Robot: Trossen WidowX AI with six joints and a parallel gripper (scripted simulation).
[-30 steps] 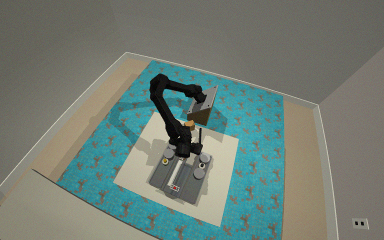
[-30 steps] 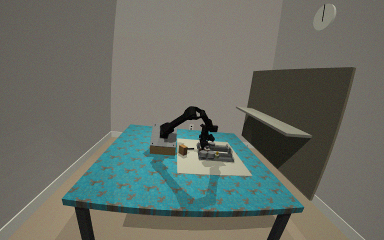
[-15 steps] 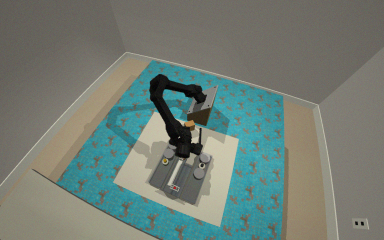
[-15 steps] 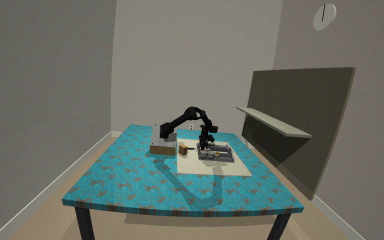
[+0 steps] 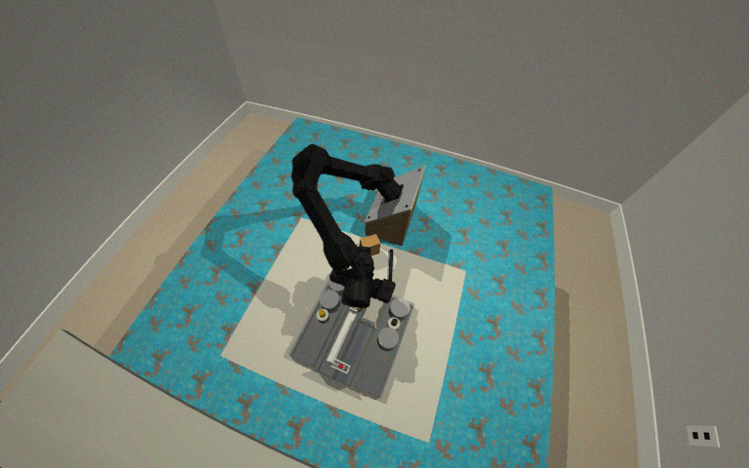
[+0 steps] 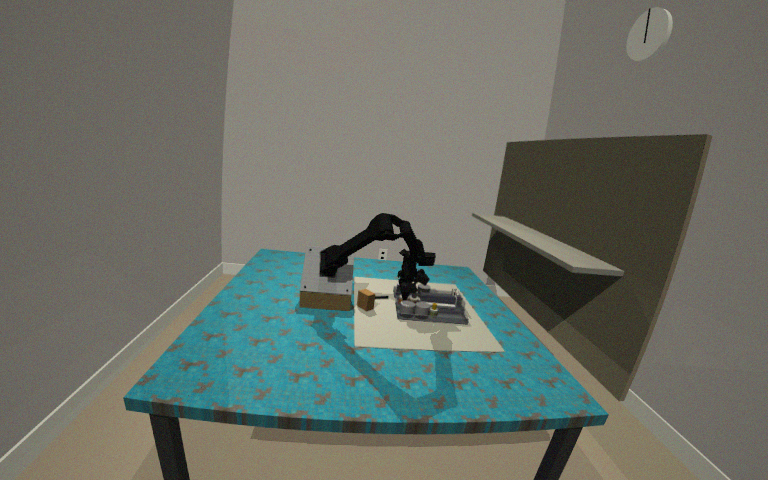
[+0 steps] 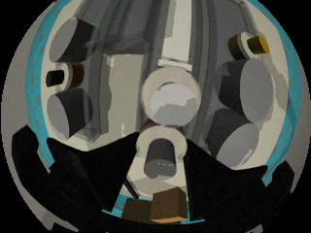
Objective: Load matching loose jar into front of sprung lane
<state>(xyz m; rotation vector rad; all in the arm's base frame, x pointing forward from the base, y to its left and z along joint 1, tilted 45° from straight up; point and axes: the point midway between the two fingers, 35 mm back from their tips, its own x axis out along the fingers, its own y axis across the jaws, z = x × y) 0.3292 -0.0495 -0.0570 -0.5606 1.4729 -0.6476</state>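
My gripper tip is now 12 cm past the black rod, 6 cm to the right of it and 3 cm above it. From my gripper tip the other things lie so: red dot 23 cm ahead, 2 cm to the left, 4 cm above; then brown block 16 cm behind, 3 cm to the right.
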